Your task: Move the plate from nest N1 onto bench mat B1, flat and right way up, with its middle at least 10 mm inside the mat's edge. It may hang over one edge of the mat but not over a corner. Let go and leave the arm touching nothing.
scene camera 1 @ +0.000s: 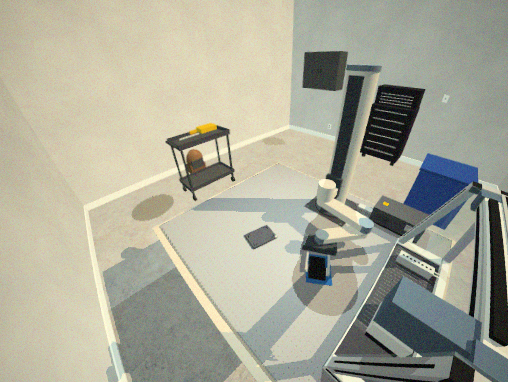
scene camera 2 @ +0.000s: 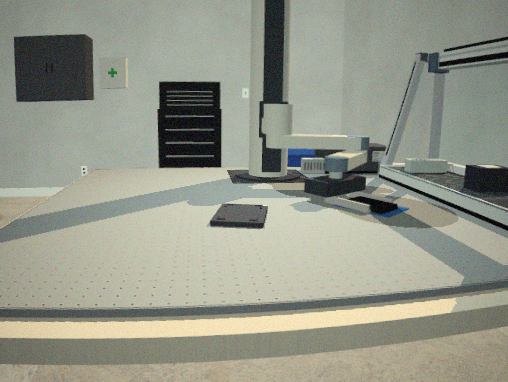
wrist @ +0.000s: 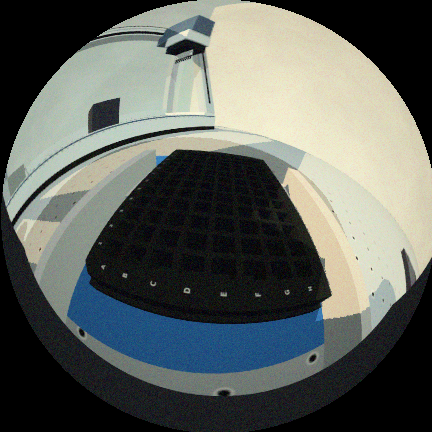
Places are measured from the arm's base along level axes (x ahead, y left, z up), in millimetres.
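Where they show: gripper, fingertip midpoint: [scene camera 1: 316, 273] [scene camera 2: 380, 205] [wrist: 219, 165]; arm's base at its link origin: [scene camera 2: 267, 179].
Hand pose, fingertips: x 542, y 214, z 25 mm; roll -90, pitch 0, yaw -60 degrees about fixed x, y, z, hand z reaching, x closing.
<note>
Things, the pixels of their top centre, and the offset from my fingertips. "*": a spot on its surface instead. Level surfaces: height alone.
- black plate at its top centre: [wrist: 216, 181] [scene camera 2: 370, 202] [scene camera 1: 317, 266] 30 mm back, 18 mm right, 4 mm up
- blue bench mat B1 at its surface level: 10 mm down
- dark nest N1 at its top centre: [scene camera 2: 241, 211] [scene camera 1: 260, 235] 26 mm ahead, 381 mm right, 2 mm up
- bench at its surface level: 12 mm down
- dark box at a spot on its surface: [scene camera 1: 400, 215] * 611 mm back, 190 mm left, 102 mm up
The black plate [scene camera 1: 317, 269] [scene camera 2: 384, 205] [wrist: 210, 240], with its wells and letters upward, is level between the two pale fingers. My gripper [scene camera 1: 318, 266] [scene camera 2: 382, 203] [wrist: 219, 165] is shut on it by its two sides. The plate is over the blue bench mat B1 [scene camera 1: 325, 282] [scene camera 2: 398, 211] [wrist: 200, 347], very low; I cannot tell whether it touches. A blue strip shows along the plate's near side in the wrist view. The plate hides most of the mat. The dark nest N1 [scene camera 1: 260, 236] [scene camera 2: 240, 216] stands on the bench without a plate.
The arm's column [scene camera 1: 356, 115] [scene camera 2: 256, 90] stands at the back of the bench [scene camera 1: 220, 280] [scene camera 2: 150, 270]. A framed machine with a dark deck [scene camera 1: 382, 292] stands on the mat's other side from the nest. A dark box [scene camera 1: 400, 215] is near the column.
</note>
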